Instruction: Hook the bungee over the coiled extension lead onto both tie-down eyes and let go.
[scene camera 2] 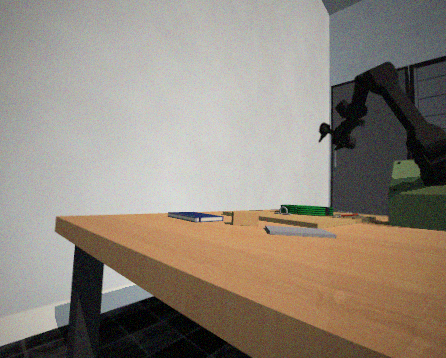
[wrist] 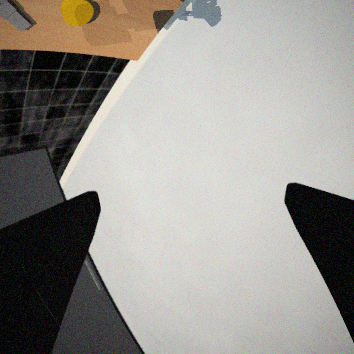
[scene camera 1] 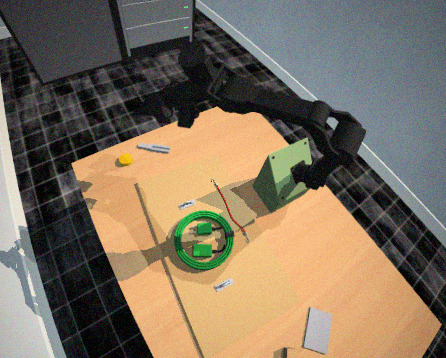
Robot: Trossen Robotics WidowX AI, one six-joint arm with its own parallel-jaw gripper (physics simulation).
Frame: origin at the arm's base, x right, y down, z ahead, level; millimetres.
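Seen in the pictures: gripper, between the fingertips: (scene camera 2: 326, 146) (wrist: 193, 196) (scene camera 1: 143, 107); arm's base, origin of its link: (scene camera 2: 437, 178) (scene camera 1: 299, 171).
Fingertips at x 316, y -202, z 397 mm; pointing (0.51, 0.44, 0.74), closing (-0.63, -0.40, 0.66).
Offsets run from my fingertips to a thing's top centre. Level surfaces: height alone.
The green coiled extension lead @[dx -311, dy +305, dz -13 mm] (scene camera 1: 204, 215) (scene camera 2: 307, 210) lies on a thin wooden board @[dy +336 mm] (scene camera 1: 250, 300) (scene camera 2: 295, 220), its plug and socket inside the ring. Two small silver tie-down eyes stand on opposite sides of the coil, one eye @[dx -169, dy +309, dz -32 mm] (scene camera 1: 186, 204) above it and the other eye @[dx -466, dy +309, dz +11 mm] (scene camera 1: 223, 285) below it in scene camera 1. The red bungee @[dx -264, dy +329, dz -157 mm] (scene camera 1: 226, 205) (scene camera 2: 346, 215) lies loose to the right of the coil, a metal hook at each end, both apart from the eyes. My gripper (scene camera 1: 162, 116) (scene camera 2: 330, 144) (wrist: 193, 196) is open and empty, high up near the table's far edge, away from the bungee.
A green block (scene camera 1: 269, 182) (scene camera 2: 420, 210) stands by the arm's base. A yellow disc @[dx +123, dy +329, dz +81 mm] (scene camera 1: 125, 159) (wrist: 76, 11) and a grey tool @[dx +125, dy +336, dz -42 mm] (scene camera 1: 154, 148) (wrist: 17, 15) lie near the far edge. A grey slab @[dx -756, dy +342, dz -157 mm] (scene camera 1: 318, 330) (scene camera 2: 300, 231), a wooden block @[dx -753, dy +318, dz -26 mm] (scene camera 2: 245, 218) and a blue book @[dx -776, dy +336, dz +128 mm] (scene camera 2: 196, 216) lie opposite.
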